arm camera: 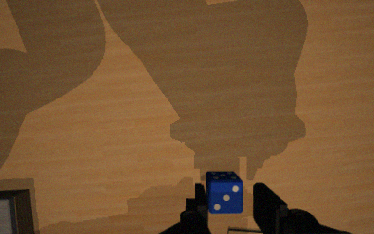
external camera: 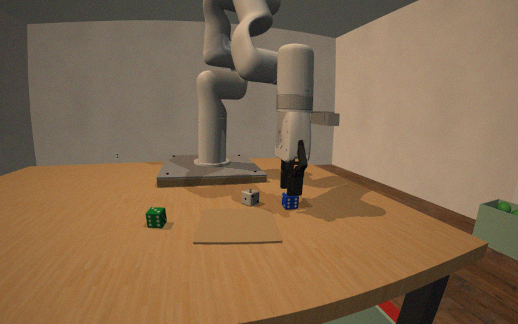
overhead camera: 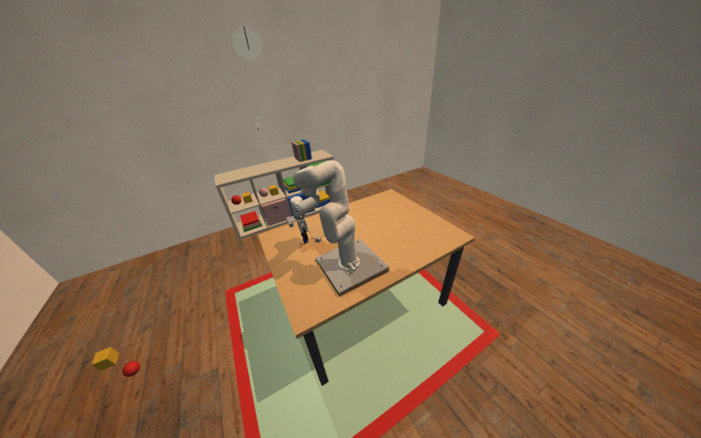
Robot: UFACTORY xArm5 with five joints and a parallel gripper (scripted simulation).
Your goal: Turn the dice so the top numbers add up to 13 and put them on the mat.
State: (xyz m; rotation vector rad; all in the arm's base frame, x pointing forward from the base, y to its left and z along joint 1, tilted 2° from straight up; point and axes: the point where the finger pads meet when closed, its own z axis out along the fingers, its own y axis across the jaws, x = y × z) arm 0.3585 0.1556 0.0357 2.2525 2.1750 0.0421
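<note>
The blue die lies 40 mm below my hand. From my hand the other things lie so: green die 270 mm to the right, 50 mm ahead, 40 mm below; white die 80 mm to the right, 40 mm below, 40 mm behind; tan mat 130 mm to the right, 70 mm ahead, 50 mm below.
</note>
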